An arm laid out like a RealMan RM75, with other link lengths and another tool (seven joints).
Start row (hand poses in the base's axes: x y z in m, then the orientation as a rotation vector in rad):
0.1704, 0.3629, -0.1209, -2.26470, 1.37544, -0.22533
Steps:
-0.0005, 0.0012, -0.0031, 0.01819, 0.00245, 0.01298
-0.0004, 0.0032, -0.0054, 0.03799, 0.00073, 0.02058
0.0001, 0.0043, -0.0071, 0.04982, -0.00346, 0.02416
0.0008, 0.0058, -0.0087, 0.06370, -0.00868, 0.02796
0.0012, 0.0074, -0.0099, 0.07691, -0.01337, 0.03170
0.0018, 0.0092, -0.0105, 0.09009, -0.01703, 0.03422
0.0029, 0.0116, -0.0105, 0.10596, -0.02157, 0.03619
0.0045, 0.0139, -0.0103, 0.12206, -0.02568, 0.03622
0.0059, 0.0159, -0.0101, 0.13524, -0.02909, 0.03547
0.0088, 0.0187, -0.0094, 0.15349, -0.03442, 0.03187
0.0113, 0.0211, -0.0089, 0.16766, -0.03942, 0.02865
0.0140, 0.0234, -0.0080, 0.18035, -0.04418, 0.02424
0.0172, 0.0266, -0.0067, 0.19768, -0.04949, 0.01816
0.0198, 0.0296, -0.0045, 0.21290, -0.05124, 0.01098
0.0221, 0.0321, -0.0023, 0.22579, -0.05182, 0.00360
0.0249, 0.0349, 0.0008, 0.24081, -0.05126, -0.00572
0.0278, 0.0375, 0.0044, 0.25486, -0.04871, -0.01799
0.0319, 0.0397, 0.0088, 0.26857, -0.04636, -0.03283
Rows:
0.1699, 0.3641, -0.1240, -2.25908, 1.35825, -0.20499
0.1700, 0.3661, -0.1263, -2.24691, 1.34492, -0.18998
0.1705, 0.3672, -0.1280, -2.23774, 1.33650, -0.18485
0.1712, 0.3687, -0.1296, -2.22659, 1.32693, -0.17933
0.1716, 0.3703, -0.1308, -2.21615, 1.31784, -0.17376
0.1722, 0.3721, -0.1314, -2.20538, 1.31066, -0.16751
0.1733, 0.3745, -0.1314, -2.19170, 1.30316, -0.16053
0.1749, 0.3768, -0.1312, -2.17681, 1.29801, -0.15359
0.1763, 0.3788, -0.1310, -2.16414, 1.29464, -0.14824
0.1792, 0.3816, -0.1303, -2.14482, 1.29250, -0.14234
0.1817, 0.3840, -0.1298, -2.12923, 1.29085, -0.13884
0.1844, 0.3863, -0.1289, -2.11425, 1.29090, -0.13651
0.1876, 0.3895, -0.1276, -2.09423, 1.29152, -0.13208
0.1902, 0.3925, -0.1254, -2.07666, 1.29541, -0.12572
0.1925, 0.3950, -0.1232, -2.06133, 1.30050, -0.11980
0.1953, 0.3978, -0.1201, -2.04346, 1.30769, -0.11185
0.1982, 0.4004, -0.1165, -2.02529, 1.31914, -0.10342
0.2023, 0.4026, -0.1121, -2.00566, 1.33321, -0.09625

